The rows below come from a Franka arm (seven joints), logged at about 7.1 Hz.
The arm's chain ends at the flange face. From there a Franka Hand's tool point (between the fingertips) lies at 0.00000 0.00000 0.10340 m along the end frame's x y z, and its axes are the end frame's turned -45 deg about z.
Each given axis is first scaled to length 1.
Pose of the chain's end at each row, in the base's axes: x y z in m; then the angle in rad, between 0 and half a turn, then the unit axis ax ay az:
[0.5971 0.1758 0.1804 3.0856 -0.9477 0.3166 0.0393]
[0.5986 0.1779 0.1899 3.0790 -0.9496 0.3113 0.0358]
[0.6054 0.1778 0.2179 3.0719 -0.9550 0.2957 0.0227]
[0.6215 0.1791 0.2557 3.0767 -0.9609 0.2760 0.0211]
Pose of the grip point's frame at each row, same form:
[0.5912 0.1839 0.0775 3.0598 -0.9972 -0.0702 0.0256]
[0.5936 0.1863 0.0870 3.0564 -0.9969 -0.0758 0.0211]
[0.6031 0.1861 0.1149 3.0598 -0.9957 -0.0923 0.0076]
[0.6192 0.1867 0.1526 3.0655 -0.9936 -0.1128 0.0071]

